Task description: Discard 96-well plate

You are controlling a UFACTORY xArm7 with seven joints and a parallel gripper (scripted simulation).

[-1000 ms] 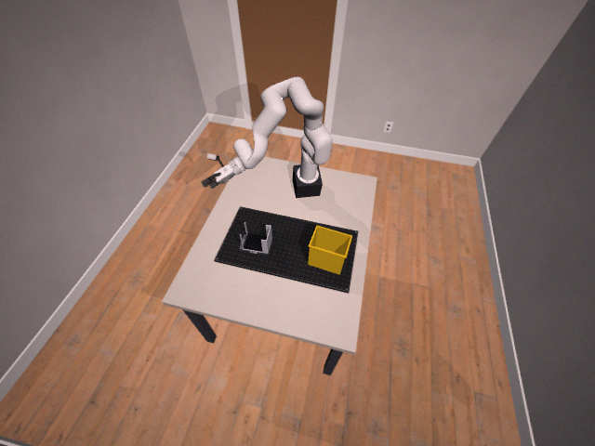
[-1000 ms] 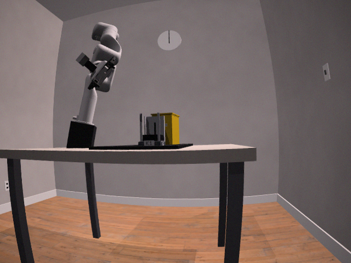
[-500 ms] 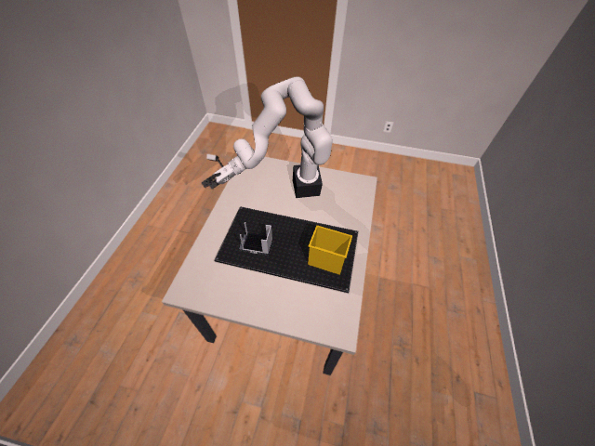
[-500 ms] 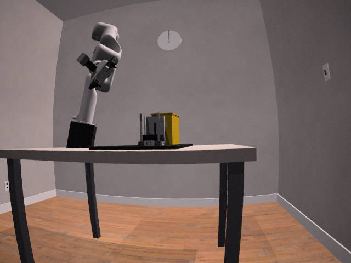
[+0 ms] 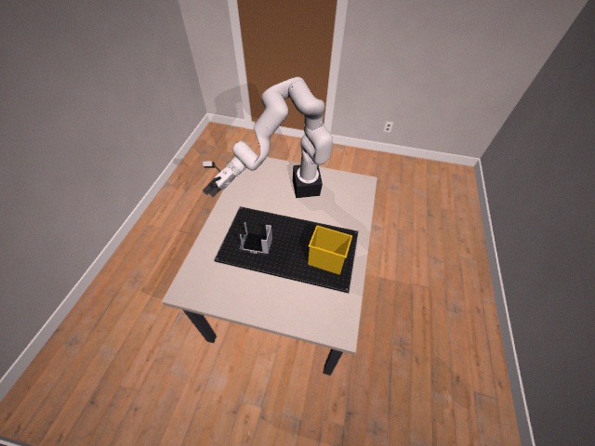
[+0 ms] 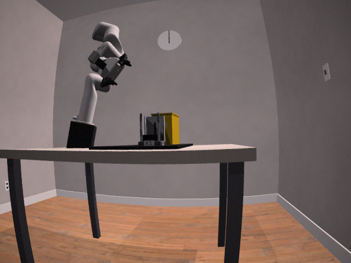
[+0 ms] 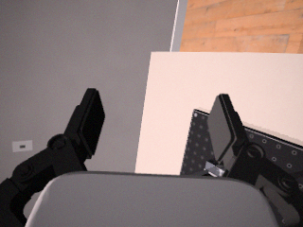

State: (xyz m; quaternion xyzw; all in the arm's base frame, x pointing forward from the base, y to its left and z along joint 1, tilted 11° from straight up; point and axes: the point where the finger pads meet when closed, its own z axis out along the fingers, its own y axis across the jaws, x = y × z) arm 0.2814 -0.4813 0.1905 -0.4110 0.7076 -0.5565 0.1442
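My gripper is now 240 mm above the black 96-well plate, 230 mm to the right of it and 110 mm short of it. Also, from my hand: rack label K1: 270 mm below, 140 mm to the left, 100 mm ahead; yellow bin W1: 590 mm to the left, 190 mm below, 180 mm ahead.
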